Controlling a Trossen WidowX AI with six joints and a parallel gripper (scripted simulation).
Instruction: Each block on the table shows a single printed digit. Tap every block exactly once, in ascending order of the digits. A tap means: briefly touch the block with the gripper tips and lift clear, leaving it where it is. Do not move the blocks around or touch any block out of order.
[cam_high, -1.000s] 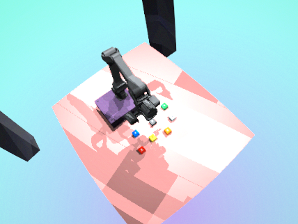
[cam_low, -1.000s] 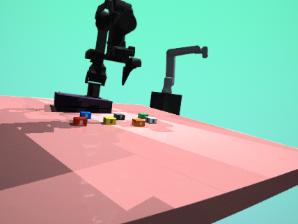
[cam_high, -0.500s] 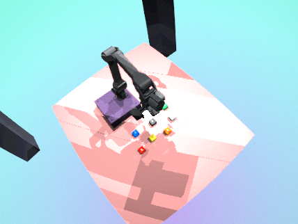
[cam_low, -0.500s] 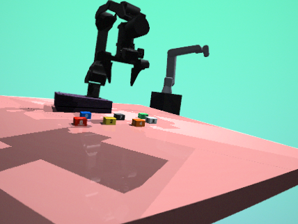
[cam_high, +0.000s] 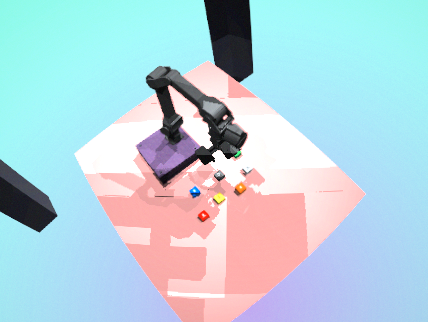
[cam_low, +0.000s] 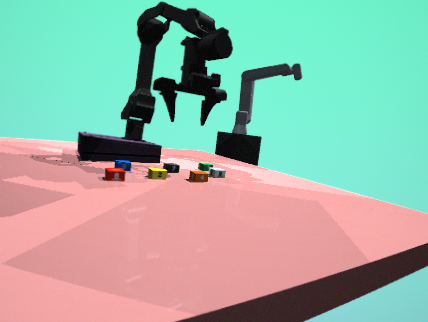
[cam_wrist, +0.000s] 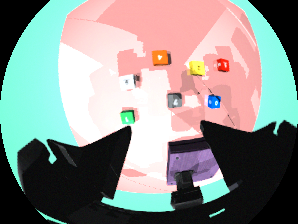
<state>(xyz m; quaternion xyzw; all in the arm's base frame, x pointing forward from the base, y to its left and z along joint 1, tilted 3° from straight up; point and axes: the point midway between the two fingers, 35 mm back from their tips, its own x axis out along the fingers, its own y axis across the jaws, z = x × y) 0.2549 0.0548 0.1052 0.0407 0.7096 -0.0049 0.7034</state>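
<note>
Right now the blue block is 15 cm to the right of my gripper tip, 11 cm below it and 1 cm behind it. From my gripper tip the other things lie so: white block: 11 cm below, 7 cm to the left, 6 cm ahead; dark grey block: 11 cm below, 4 cm to the right; green block: 11 cm below, 9 cm to the left, 2 cm behind.
</note>
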